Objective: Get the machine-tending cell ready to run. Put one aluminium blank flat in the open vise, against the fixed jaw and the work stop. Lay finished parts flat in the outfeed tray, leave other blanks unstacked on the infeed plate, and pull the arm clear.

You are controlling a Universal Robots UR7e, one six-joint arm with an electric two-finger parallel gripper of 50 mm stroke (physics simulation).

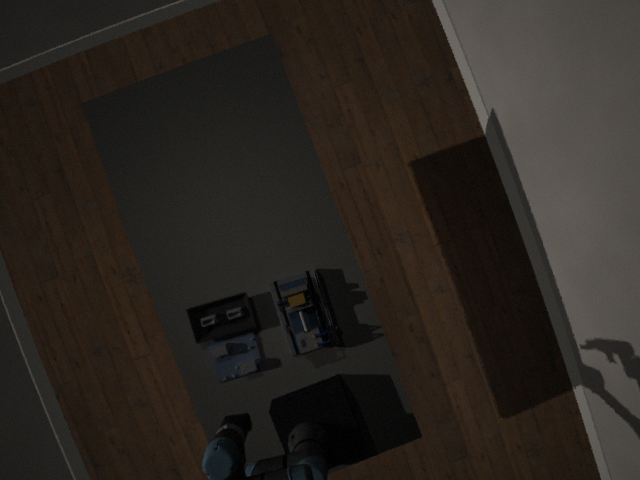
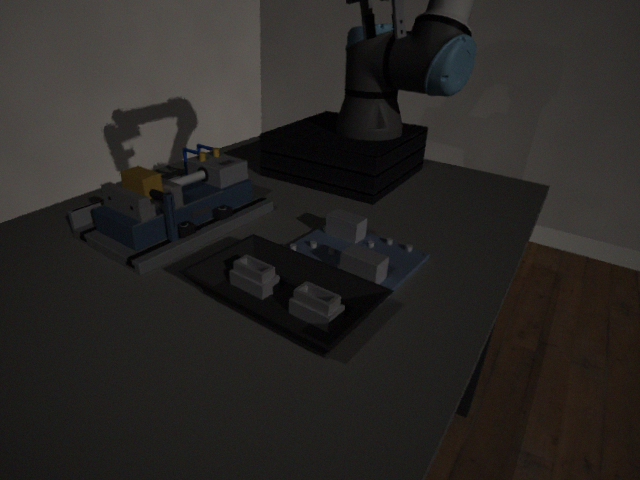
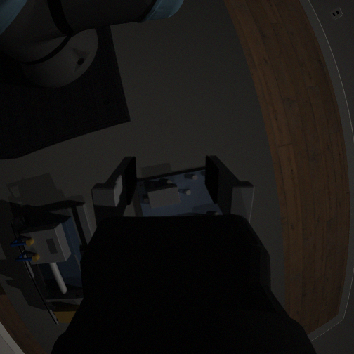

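Where they show: gripper, between the fingertips: [image 2: 384, 38]; arm's base, origin of its link: [image 1: 308, 441] [image 2: 368, 131].
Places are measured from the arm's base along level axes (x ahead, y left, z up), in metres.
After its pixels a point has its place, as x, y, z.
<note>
The vise [image 1: 303, 319] @(0.445, -0.102, -0.018) [image 2: 201, 204] @(0.450, -0.046, -0.051) [image 3: 75, 245] has a blue body, grey jaws and a pale rod. A yellow block [image 1: 296, 299] @(0.529, -0.099, 0.013) [image 2: 142, 180] @(0.539, -0.069, 0.010) [image 3: 64, 316] stands at its jaws; the gap there is hidden. Two grey blanks [image 1: 220, 350] @(0.405, 0.239, -0.059) [image 2: 346, 226] @(0.327, 0.166, -0.069) [image 3: 163, 195], [image 1: 248, 366] @(0.317, 0.152, -0.059) [image 2: 364, 262] @(0.417, 0.256, -0.062) lie apart on the blue infeed plate [image 1: 224, 367] @(0.327, 0.254, -0.095) [image 2: 408, 259] @(0.313, 0.275, -0.095) [image 3: 199, 202]. Two pocketed finished parts [image 1: 208, 320] @(0.527, 0.256, -0.070) [image 2: 253, 276] @(0.538, 0.162, -0.065), [image 1: 234, 313] @(0.526, 0.152, -0.070) [image 2: 316, 303] @(0.536, 0.264, -0.061) sit side by side in the black outfeed tray [image 1: 222, 332] @(0.467, 0.217, -0.073) [image 2: 206, 273] @(0.563, 0.098, -0.075). My gripper [image 2: 384, 32] @(0.234, 0.152, 0.216) [image 3: 170, 170] is open and empty, high above the table.
The arm's black base block [image 1: 315, 408] @(0.114, -0.058, -0.003) [image 2: 356, 155] @(0.153, 0.067, -0.009) [image 3: 100, 110] stands behind the vise and infeed plate. Blue fittings with yellow ends [image 1: 321, 339] @(0.358, -0.147, -0.008) [image 2: 201, 152] @(0.381, -0.123, 0.008) [image 3: 26, 242] rise at the vise's rear. Small pegs [image 2: 389, 241] @(0.291, 0.228, -0.089) [image 3: 191, 176] stand up from the infeed plate. Grey rails flank the vise.
</note>
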